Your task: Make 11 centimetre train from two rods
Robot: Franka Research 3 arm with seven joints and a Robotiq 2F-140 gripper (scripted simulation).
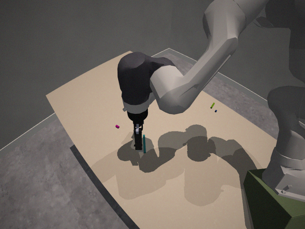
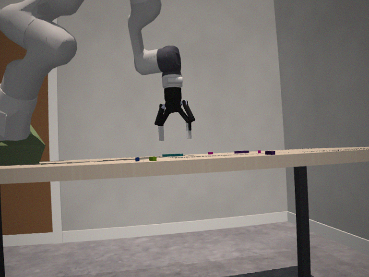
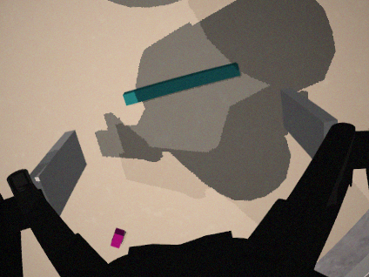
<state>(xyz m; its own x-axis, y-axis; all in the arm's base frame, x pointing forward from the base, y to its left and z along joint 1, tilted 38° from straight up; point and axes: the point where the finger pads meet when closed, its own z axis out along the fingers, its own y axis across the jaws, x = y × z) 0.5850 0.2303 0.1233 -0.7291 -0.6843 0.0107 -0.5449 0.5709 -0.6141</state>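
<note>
My gripper is now 240 mm past the blue rod, 440 mm to the left of it and 80 mm above it. Also, from my hand: lime rod: 210 mm behind, 470 mm to the right, 80 mm below; then turquoise rod: 20 mm behind, 80 mm below.
</note>
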